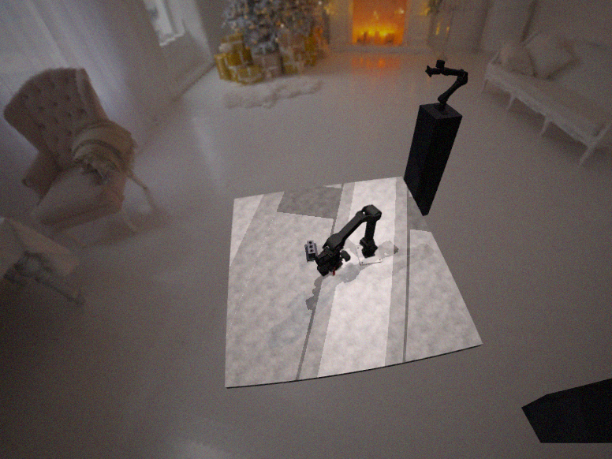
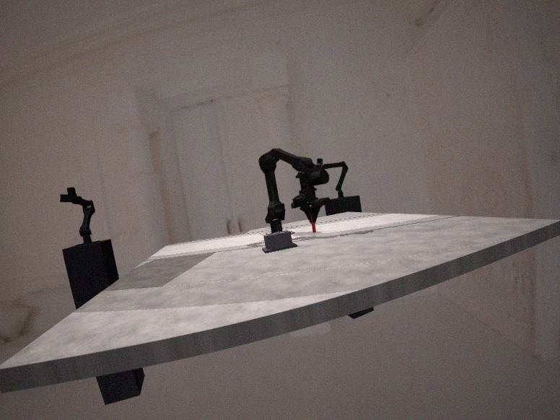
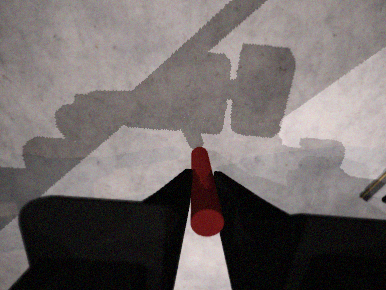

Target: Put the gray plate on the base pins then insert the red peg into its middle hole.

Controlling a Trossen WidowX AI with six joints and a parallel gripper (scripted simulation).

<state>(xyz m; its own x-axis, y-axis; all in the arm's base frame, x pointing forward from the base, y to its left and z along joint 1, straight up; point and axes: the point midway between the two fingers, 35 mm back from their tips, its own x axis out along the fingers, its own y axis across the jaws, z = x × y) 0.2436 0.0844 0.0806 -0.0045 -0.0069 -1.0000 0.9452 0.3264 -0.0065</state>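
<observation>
The gray plate lies 200 mm to the right of my gripper tip, 80 mm ahead of it and 10 mm below it. Also, from my gripper tip: dark base 200 mm to the right, 80 mm ahead, 50 mm below; red peg right at my gripper tip.
</observation>
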